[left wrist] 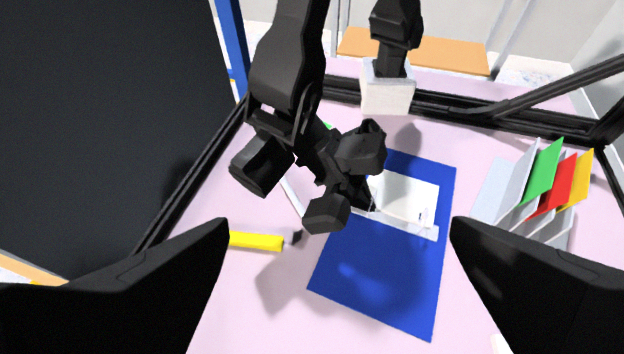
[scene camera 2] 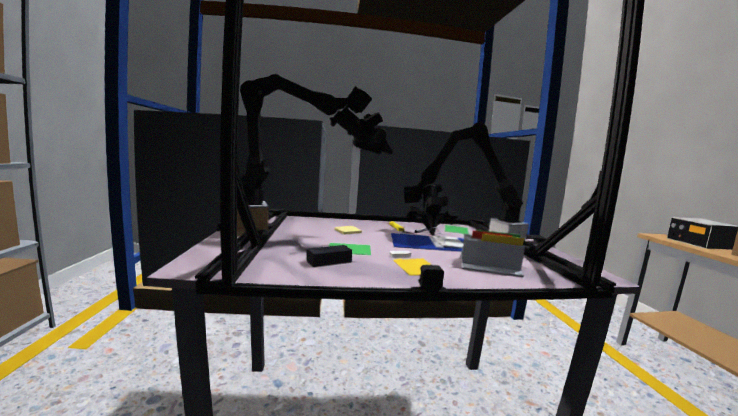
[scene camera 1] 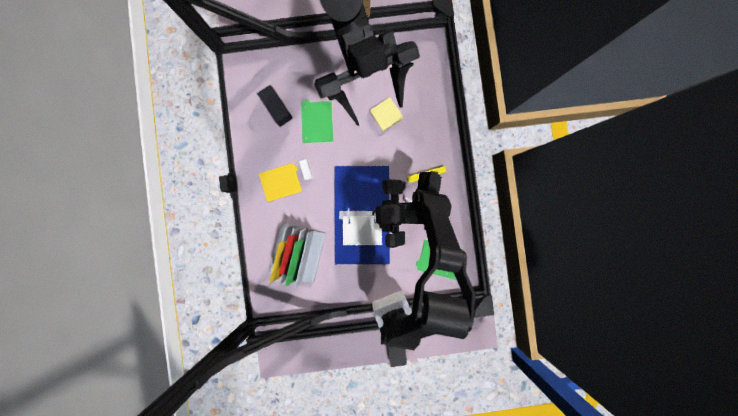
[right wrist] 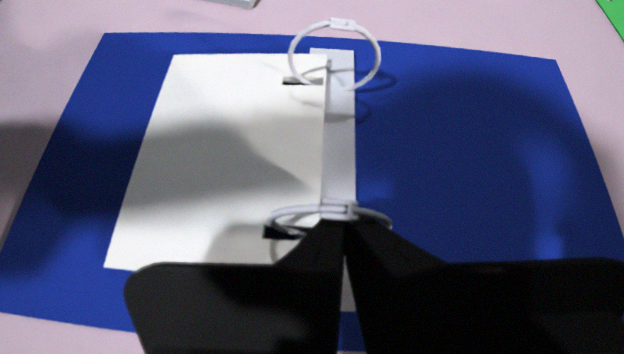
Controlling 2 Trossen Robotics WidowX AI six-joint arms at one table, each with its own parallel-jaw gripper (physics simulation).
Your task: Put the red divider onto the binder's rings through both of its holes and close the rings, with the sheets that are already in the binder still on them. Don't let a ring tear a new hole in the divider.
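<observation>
The red divider stands in the grey file rack between a yellow and a green one. The blue binder lies open with white sheets at its rings. In the right wrist view the far ring looks closed at its top clasp; the near ring also looks closed, partly hidden. My right gripper is shut and empty, tips at the near ring's clasp. My left gripper is open and empty, high above the table.
A black block, a green card, a yellow card, a white block and a pale yellow pad lie around the binder. A yellow marker-like bar lies beside it. Black frame bars edge the table.
</observation>
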